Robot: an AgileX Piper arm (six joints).
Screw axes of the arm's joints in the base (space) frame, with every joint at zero. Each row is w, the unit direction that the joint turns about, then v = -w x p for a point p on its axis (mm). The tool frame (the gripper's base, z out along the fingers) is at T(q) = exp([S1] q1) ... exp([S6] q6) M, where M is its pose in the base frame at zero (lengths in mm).
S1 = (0, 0, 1, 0.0, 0.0, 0.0)
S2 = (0, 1, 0, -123.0, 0.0, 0.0)
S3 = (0, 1, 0, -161.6, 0.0, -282.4)
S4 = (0.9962, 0, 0.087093, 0.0, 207.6, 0.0)
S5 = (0, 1, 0, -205.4, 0.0, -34.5)
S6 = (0.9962, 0, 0.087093, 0.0, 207.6, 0.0)
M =
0.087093 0 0.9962 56.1
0 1 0 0.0
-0.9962 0 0.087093 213.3
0 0 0 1
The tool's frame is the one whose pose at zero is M.
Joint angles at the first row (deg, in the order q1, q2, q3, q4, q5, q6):
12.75 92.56 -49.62 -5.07 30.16 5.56
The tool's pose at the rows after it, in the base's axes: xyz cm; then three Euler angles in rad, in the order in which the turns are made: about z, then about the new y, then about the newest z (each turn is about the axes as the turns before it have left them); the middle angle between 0 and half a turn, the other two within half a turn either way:
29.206, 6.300, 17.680, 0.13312, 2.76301, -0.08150
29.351, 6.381, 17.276, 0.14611, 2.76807, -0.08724
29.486, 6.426, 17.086, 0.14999, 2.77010, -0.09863
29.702, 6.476, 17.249, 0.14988, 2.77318, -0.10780
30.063, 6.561, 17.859, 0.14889, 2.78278, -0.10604
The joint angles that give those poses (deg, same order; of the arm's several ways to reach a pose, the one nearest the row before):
12.75 93.70 -49.62 -3.86 29.36 3.45
12.75 94.54 -49.62 -3.32 28.78 1.99
12.75 95.05 -49.77 -3.16 28.53 1.00
12.75 95.27 -50.55 -3.06 29.25 0.38
12.75 95.31 -52.36 -2.83 31.57 0.28

